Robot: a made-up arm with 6 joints. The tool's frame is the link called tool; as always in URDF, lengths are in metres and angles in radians. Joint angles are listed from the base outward.
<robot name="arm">
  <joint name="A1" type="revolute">
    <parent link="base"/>
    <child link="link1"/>
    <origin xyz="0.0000 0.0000 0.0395" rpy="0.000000 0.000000 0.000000"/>
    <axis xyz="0 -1 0"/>
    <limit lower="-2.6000" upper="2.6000"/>
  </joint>
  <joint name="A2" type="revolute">
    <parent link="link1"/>
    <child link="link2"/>
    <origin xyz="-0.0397 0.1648 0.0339" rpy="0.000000 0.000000 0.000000"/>
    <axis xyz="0 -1 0"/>
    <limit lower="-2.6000" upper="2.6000"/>
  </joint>
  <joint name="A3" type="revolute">
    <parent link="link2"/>
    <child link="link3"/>
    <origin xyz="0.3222 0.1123 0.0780" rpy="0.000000 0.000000 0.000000"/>
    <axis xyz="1 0 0"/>
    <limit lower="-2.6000" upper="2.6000"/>
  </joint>
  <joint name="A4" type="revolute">
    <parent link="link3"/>
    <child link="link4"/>
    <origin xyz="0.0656 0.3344 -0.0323" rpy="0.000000 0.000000 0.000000"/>
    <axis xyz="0 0 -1"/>
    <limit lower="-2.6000" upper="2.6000"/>
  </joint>
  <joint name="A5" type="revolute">
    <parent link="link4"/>
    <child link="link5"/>
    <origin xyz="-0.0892 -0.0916 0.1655" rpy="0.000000 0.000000 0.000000"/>
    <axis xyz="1 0 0"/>
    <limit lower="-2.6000" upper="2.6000"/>
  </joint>
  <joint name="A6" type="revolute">
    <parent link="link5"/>
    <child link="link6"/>
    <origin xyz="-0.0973 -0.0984 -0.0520" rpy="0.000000 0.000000 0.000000"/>
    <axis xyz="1 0 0"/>
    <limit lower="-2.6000" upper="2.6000"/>
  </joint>
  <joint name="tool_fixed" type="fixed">
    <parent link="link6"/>
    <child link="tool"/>
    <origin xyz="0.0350 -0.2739 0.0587" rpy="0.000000 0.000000 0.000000"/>
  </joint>
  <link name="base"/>
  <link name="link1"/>
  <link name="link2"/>
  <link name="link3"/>
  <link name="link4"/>
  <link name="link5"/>
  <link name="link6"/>
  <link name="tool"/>
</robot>
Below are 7 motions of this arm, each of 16 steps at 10 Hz.
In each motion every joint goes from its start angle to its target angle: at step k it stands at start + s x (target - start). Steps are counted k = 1, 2, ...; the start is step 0. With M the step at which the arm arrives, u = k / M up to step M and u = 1 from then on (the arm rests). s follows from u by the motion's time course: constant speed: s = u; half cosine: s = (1 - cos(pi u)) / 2; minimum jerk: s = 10 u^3 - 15 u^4 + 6 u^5.
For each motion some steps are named. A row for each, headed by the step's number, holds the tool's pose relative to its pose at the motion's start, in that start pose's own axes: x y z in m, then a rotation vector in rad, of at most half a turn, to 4 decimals.
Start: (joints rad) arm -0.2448 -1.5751 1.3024 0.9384 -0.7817 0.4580
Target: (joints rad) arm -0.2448 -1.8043 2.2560 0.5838 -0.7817 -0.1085
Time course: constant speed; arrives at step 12
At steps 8, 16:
8: 0.3114 -0.1264 0.0533 0.0671 0.3607 0.2863
16: 0.4477 -0.1851 -0.0121 0.1715 0.4439 0.4211

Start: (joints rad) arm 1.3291 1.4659 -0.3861 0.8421 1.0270 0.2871
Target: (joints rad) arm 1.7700 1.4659 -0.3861 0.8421 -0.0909 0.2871
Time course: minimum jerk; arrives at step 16
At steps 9, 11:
9: -0.0003 0.1105 0.2354 -0.4987 -0.1807 0.0811
11: -0.0230 0.1615 0.3031 -0.6616 -0.2530 0.0804

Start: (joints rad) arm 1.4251 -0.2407 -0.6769 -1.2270 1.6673 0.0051
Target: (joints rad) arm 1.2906 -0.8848 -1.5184 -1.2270 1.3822 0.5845
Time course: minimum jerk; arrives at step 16
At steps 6, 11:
6: -0.0312 -0.1035 -0.0497 0.1445 0.1135 -0.2872
11: -0.1399 -0.2239 -0.1408 0.3190 0.3798 -0.8493

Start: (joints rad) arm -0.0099 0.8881 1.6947 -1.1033 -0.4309 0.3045
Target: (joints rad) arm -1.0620 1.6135 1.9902 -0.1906 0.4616 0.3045
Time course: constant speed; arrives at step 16
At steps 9, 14, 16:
9: -0.2975 0.1074 -0.1891 0.5636 -0.2401 -0.6771
14: -0.3348 0.2491 -0.2707 0.8548 -0.5201 -1.0072
16: -0.3193 0.3035 -0.2918 0.9599 -0.6612 -1.1258

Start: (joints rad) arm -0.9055 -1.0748 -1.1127 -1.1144 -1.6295 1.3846
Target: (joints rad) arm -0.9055 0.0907 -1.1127 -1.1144 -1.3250 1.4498
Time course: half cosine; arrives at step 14
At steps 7, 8, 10, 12, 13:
7: -0.3831 0.0052 0.1037 -0.0509 -0.0328 -0.5327
8: -0.4651 0.0375 0.1259 -0.0649 -0.0534 -0.6495
10: -0.6014 0.1223 0.1616 -0.0945 -0.1026 -0.8571
12: -0.6838 0.1989 0.1816 -0.1189 -0.1455 -0.9978
13: -0.7038 0.2216 0.1861 -0.1261 -0.1581 -1.0348

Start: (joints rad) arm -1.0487 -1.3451 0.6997 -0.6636 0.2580 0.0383
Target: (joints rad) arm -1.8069 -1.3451 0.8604 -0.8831 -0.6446 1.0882
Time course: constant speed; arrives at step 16
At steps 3, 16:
3: -0.0156 -0.0658 -0.0362 0.1188 0.0452 -0.0692
16: -0.1847 -0.2644 -0.2274 0.6276 0.1436 -0.4013

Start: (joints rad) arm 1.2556 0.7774 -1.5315 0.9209 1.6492 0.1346
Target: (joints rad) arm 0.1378 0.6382 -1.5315 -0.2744 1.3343 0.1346
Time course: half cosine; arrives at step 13
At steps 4, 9, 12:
4: -0.0699 0.0150 0.0940 -0.0741 0.5197 -0.1017
9: -0.0678 0.0367 0.2135 -0.1846 1.9149 -0.2114
12: -0.0858 0.0326 0.1963 -0.1611 2.4144 -0.1958

